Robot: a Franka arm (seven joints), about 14 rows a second.
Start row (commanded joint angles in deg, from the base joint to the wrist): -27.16 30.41 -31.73 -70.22 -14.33 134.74 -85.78
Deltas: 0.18 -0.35 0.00 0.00 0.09 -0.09 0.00; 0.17 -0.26 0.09 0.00 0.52 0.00 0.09; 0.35 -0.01 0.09 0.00 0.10 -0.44 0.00; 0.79 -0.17 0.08 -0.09 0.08 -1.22 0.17; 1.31 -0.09 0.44 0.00 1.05 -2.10 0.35; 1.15 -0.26 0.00 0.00 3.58 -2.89 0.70; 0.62 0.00 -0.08 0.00 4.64 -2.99 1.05; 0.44 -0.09 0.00 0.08 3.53 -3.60 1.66; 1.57 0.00 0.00 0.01 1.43 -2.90 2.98; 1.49 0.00 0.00 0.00 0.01 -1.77 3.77; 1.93 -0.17 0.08 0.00 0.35 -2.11 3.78; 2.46 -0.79 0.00 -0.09 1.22 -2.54 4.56; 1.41 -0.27 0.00 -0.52 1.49 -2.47 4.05; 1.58 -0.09 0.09 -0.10 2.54 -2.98 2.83; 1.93 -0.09 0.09 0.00 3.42 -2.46 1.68; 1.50 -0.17 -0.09 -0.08 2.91 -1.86 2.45
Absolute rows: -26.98 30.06 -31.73 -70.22 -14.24 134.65 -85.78; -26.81 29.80 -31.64 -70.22 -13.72 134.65 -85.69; -26.46 29.79 -31.55 -70.22 -13.62 134.21 -85.69; -25.67 29.62 -31.47 -70.31 -13.54 132.99 -85.52; -24.36 29.53 -31.03 -70.31 -12.49 130.89 -85.17; -23.21 29.27 -31.03 -70.31 -8.91 128.00 -84.47; -22.59 29.27 -31.11 -70.31 -4.27 125.01 -83.42; -22.15 29.18 -31.11 -70.23 -0.74 121.41 -81.76; -20.58 29.18 -31.11 -70.22 0.69 118.51 -78.78; -19.09 29.18 -31.11 -70.22 0.70 116.74 -75.01; -17.16 29.01 -31.03 -70.22 1.05 114.63 -71.23; -14.70 28.22 -31.03 -70.31 2.27 112.09 -66.67; -13.29 27.95 -31.03 -70.83 3.76 109.62 -62.62; -11.71 27.86 -30.94 -70.93 6.30 106.64 -59.79; -9.78 27.77 -30.85 -70.93 9.72 104.18 -58.11; -8.28 27.60 -30.94 -71.01 12.63 102.32 -55.66
